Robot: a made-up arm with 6 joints. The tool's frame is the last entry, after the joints. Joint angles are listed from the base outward.
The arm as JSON. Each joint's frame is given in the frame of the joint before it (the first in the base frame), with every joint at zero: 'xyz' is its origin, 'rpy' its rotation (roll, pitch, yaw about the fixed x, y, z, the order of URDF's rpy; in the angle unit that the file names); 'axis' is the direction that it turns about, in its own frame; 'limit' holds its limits. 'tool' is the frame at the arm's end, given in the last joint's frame.
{
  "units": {
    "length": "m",
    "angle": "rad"
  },
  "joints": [
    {
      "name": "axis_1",
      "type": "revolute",
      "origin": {
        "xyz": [
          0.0,
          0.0,
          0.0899
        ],
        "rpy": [
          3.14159,
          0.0,
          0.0
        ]
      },
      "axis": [
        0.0,
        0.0,
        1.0
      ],
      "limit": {
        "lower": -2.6,
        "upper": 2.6
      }
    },
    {
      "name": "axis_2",
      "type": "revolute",
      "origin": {
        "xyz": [
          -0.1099,
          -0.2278,
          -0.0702
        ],
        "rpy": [
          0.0,
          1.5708,
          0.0
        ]
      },
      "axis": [
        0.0,
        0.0,
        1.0
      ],
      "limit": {
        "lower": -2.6,
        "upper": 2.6
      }
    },
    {
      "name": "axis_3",
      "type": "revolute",
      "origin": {
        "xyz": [
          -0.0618,
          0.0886,
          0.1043
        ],
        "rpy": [
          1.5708,
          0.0,
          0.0
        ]
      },
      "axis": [
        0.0,
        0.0,
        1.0
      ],
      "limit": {
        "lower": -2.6,
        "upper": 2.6
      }
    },
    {
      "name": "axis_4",
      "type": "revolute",
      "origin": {
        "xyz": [
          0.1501,
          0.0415,
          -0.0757
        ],
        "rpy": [
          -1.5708,
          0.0,
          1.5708
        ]
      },
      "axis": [
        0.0,
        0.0,
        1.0
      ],
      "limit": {
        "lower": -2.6,
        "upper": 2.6
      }
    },
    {
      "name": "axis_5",
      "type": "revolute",
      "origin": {
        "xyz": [
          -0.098,
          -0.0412,
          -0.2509
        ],
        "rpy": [
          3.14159,
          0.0,
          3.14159
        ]
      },
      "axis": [
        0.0,
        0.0,
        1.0
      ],
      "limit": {
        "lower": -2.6,
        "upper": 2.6
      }
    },
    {
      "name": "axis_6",
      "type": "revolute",
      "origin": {
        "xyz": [
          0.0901,
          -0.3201,
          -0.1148
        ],
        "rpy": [
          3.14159,
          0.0,
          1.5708
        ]
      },
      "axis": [
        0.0,
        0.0,
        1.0
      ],
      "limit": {
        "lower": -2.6,
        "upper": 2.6
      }
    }
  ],
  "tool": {
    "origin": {
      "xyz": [
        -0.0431,
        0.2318,
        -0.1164
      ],
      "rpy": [
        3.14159,
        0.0,
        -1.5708
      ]
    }
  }
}
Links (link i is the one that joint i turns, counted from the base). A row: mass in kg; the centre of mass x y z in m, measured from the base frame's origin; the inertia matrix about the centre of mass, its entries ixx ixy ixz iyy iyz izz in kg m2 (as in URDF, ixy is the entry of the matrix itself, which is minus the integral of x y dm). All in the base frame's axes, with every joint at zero. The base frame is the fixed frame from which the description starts. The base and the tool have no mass.
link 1: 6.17; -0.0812 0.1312 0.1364; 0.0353 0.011 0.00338 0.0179 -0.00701 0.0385
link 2: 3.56; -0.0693 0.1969 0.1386; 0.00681 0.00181 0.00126 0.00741 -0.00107 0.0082
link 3: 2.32; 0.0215 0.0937 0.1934; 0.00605 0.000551 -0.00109 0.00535 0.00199 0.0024
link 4: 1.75; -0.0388 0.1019 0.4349; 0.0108 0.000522 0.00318 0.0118 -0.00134 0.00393
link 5: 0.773; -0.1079 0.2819 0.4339; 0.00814 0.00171 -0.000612 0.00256 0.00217 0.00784
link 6: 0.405; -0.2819 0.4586 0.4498; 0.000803 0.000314 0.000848 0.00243 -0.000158 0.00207
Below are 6 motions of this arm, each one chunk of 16 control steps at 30 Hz.
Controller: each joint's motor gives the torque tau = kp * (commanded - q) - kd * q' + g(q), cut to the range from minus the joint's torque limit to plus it. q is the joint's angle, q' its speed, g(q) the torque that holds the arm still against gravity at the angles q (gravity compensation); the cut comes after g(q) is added. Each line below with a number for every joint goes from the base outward.
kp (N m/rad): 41 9.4 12 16 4.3 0.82
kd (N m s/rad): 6.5 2.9 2 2.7 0.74 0.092
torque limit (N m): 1.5 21 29 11 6.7 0.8
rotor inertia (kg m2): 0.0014 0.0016 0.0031 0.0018 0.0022 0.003
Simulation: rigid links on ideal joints. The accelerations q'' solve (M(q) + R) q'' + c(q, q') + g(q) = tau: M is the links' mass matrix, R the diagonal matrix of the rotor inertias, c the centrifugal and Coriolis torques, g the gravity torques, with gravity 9.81 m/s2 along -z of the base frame. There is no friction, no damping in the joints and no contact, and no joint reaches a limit. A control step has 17 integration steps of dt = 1/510 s. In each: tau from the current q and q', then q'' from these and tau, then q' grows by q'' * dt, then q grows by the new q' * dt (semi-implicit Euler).
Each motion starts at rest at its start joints. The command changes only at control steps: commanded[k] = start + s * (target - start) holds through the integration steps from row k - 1 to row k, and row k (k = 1, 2, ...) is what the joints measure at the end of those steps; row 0 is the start. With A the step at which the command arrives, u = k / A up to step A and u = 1 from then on. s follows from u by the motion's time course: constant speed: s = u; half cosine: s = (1 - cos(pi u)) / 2; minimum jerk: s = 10 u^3 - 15 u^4 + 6 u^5; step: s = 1 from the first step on.
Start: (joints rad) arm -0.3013 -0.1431 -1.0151 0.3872 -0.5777 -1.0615
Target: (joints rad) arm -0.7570 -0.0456 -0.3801 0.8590 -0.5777 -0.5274
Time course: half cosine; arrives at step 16
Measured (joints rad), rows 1 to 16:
1: -0.3015 -0.1431 -1.0150 0.3878 -0.5771 -1.0613
2: -0.3025 -0.1431 -1.0144 0.3901 -0.5750 -1.0598
3: -0.3053 -0.1431 -1.0123 0.3950 -0.5705 -1.0553
4: -0.3106 -0.1431 -1.0078 0.4031 -0.5634 -1.0462
5: -0.3193 -0.1430 -0.9997 0.4148 -0.5539 -1.0310
6: -0.3317 -0.1425 -0.9873 0.4301 -0.5421 -1.0090
7: -0.3481 -0.1418 -0.9699 0.4493 -0.5290 -0.9801
8: -0.3690 -0.1409 -0.9469 0.4723 -0.5152 -0.9445
9: -0.3945 -0.1399 -0.9180 0.4987 -0.5021 -0.9030
10: -0.4252 -0.1388 -0.8831 0.5282 -0.4906 -0.8566
11: -0.4613 -0.1375 -0.8425 0.5601 -0.4821 -0.8068
12: -0.5023 -0.1355 -0.7968 0.5937 -0.4776 -0.7558
13: -0.5461 -0.1316 -0.7478 0.6276 -0.4773 -0.7066
14: -0.5904 -0.1254 -0.6977 0.6610 -0.4815 -0.6618
15: -0.6338 -0.1171 -0.6481 0.6931 -0.4906 -0.6225
16: -0.6755 -0.1074 -0.6004 0.7229 -0.5047 -0.5885

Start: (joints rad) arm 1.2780 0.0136 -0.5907 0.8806 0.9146 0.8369
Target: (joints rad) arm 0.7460 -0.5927 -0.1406 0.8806 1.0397 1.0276
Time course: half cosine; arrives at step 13
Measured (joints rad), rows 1 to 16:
1: 1.2776 0.0132 -0.5904 0.8806 0.9144 0.8374
2: 1.2756 0.0114 -0.5891 0.8808 0.9136 0.8399
3: 1.2706 0.0068 -0.5855 0.8813 0.9119 0.8466
4: 1.2616 -0.0015 -0.5782 0.8820 0.9100 0.8594
5: 1.2482 -0.0141 -0.5660 0.8826 0.9087 0.8790
6: 1.2303 -0.0313 -0.5481 0.8833 0.9085 0.9048
7: 1.2074 -0.0532 -0.5235 0.8841 0.9099 0.9352
8: 1.1793 -0.0796 -0.4920 0.8852 0.9127 0.9683
9: 1.1460 -0.1098 -0.4537 0.8867 0.9168 1.0017
10: 1.1075 -0.1427 -0.4093 0.8889 0.9219 1.0332
11: 1.0644 -0.1772 -0.3599 0.8919 0.9275 1.0610
12: 1.0175 -0.2119 -0.3077 0.8957 0.9330 1.0833
13: 0.9689 -0.2453 -0.2556 0.9000 0.9383 1.0991
14: 0.9236 -0.2762 -0.2083 0.9036 0.9450 1.1075
15: 0.8849 -0.3046 -0.1691 0.9058 0.9535 1.1078
16: 0.8535 -0.3312 -0.1392 0.9065 0.9634 1.1010

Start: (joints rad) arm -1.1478 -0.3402 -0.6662 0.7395 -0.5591 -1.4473
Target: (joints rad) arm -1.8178 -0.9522 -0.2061 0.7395 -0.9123 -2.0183
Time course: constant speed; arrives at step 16
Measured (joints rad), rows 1 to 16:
1: -1.1501 -0.3422 -0.6643 0.7389 -0.5622 -1.4485
2: -1.1566 -0.3475 -0.6590 0.7383 -0.5690 -1.4529
3: -1.1679 -0.3562 -0.6497 0.7380 -0.5791 -1.4621
4: -1.1841 -0.3681 -0.6361 0.7380 -0.5920 -1.4768
5: -1.2050 -0.3827 -0.6183 0.7383 -0.6071 -1.4973
6: -1.2305 -0.3997 -0.5966 0.7391 -0.6242 -1.5236
7: -1.2606 -0.4186 -0.5713 0.7402 -0.6430 -1.5552
8: -1.2947 -0.4392 -0.5428 0.7416 -0.6633 -1.5915
9: -1.3323 -0.4610 -0.5119 0.7433 -0.6849 -1.6318
10: -1.3724 -0.4837 -0.4795 0.7450 -0.7072 -1.6754
11: -1.4141 -0.5073 -0.4465 0.7466 -0.7301 -1.7214
12: -1.4565 -0.5316 -0.4137 0.7480 -0.7531 -1.7691
13: -1.4993 -0.5569 -0.3813 0.7492 -0.7762 -1.8175
14: -1.5420 -0.5831 -0.3497 0.7501 -0.7991 -1.8657
15: -1.5845 -0.6105 -0.3186 0.7508 -0.8217 -1.9130
16: -1.6269 -0.6390 -0.2882 0.7513 -0.8440 -1.9588

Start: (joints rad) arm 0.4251 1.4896 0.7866 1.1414 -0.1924 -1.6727
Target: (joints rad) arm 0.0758 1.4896 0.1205 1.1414 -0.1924 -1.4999
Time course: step
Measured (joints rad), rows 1 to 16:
1: 0.4202 1.4937 0.7688 1.1579 -0.1888 -1.6604
2: 0.4079 1.4994 0.7304 1.1723 -0.2011 -1.6347
3: 0.3901 1.5035 0.6784 1.1829 -0.2193 -1.6052
4: 0.3680 1.5059 0.6177 1.1896 -0.2375 -1.5769
5: 0.3427 1.5068 0.5521 1.1924 -0.2523 -1.5526
6: 0.3148 1.5068 0.4844 1.1918 -0.2624 -1.5335
7: 0.2850 1.5064 0.4170 1.1883 -0.2672 -1.5199
8: 0.2534 1.5058 0.3517 1.1824 -0.2667 -1.5115
9: 0.2212 1.5051 0.2903 1.1745 -0.2614 -1.5074
10: 0.1903 1.5045 0.2343 1.1653 -0.2517 -1.5065
11: 0.1624 1.5037 0.1845 1.1555 -0.2387 -1.5074
12: 0.1381 1.5027 0.1412 1.1458 -0.2235 -1.5088
13: 0.1175 1.5015 0.1043 1.1366 -0.2075 -1.5099
14: 0.1008 1.4999 0.0738 1.1283 -0.1916 -1.5100
15: 0.0877 1.4981 0.0493 1.1209 -0.1768 -1.5087
16: 0.0783 1.4961 0.0306 1.1148 -0.1634 -1.5061

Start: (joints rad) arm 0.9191 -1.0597 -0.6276 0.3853 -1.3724 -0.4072
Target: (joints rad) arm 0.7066 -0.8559 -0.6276 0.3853 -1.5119 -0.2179
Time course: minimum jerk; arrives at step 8
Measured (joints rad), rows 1 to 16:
1: 0.9189 -1.0597 -0.6274 0.3853 -1.3724 -0.4071
2: 0.9178 -1.0595 -0.6261 0.3852 -1.3727 -0.4059
3: 0.9142 -1.0586 -0.6223 0.3850 -1.3734 -0.4019
4: 0.9080 -1.0562 -0.6162 0.3844 -1.3751 -0.3931
5: 0.8996 -1.0518 -0.6088 0.3834 -1.3781 -0.3783
6: 0.8895 -1.0449 -0.6012 0.3824 -1.3829 -0.3577
7: 0.8779 -1.0359 -0.5939 0.3817 -1.3896 -0.3327
8: 0.8649 -1.0255 -0.5873 0.3817 -1.3984 -0.3054
9: 0.8506 -1.0143 -0.5815 0.3824 -1.4093 -0.2775
10: 0.8350 -1.0028 -0.5766 0.3837 -1.4218 -0.2503
11: 0.8181 -0.9913 -0.5726 0.3856 -1.4355 -0.2248
12: 0.8007 -0.9796 -0.5703 0.3875 -1.4498 -0.2017
13: 0.7842 -0.9679 -0.5709 0.3892 -1.4639 -0.1818
14: 0.7693 -0.9560 -0.5744 0.3905 -1.4774 -0.1660
15: 0.7560 -0.9442 -0.5806 0.3915 -1.4901 -0.1547
16: 0.7442 -0.9327 -0.5888 0.3920 -1.5017 -0.1480

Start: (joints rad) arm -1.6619 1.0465 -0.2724 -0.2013 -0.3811 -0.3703
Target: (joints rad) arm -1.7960 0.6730 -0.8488 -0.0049 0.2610 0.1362
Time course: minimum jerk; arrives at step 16
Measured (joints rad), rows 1 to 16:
1: -1.6619 1.0465 -0.2724 -0.2012 -0.3810 -0.3703
2: -1.6621 1.0465 -0.2727 -0.2005 -0.3802 -0.3700
3: -1.6626 1.0464 -0.2735 -0.1984 -0.3779 -0.3689
4: -1.6639 1.0457 -0.2758 -0.1941 -0.3729 -0.3658
5: -1.6664 1.0442 -0.2803 -0.1869 -0.3643 -0.3590
6: -1.6706 1.0410 -0.2882 -0.1765 -0.3512 -0.3466
7: -1.6766 1.0357 -0.3003 -0.1627 -0.3329 -0.3268
8: -1.6847 1.0275 -0.3176 -0.1460 -0.3091 -0.2976
9: -1.6948 1.0159 -0.3405 -0.1268 -0.2798 -0.2580
10: -1.7067 1.0006 -0.3693 -0.1060 -0.2455 -0.2072
11: -1.7198 0.9814 -0.4037 -0.0846 -0.2071 -0.1456
12: -1.7335 0.9586 -0.4431 -0.0639 -0.1656 -0.0749
13: -1.7472 0.9328 -0.4862 -0.0449 -0.1226 0.0020
14: -1.7600 0.9048 -0.5318 -0.0286 -0.0796 0.0805
15: -1.7712 0.8760 -0.5782 -0.0157 -0.0378 0.1550
16: -1.7803 0.8479 -0.6239 -0.0064 0.0019 0.2196

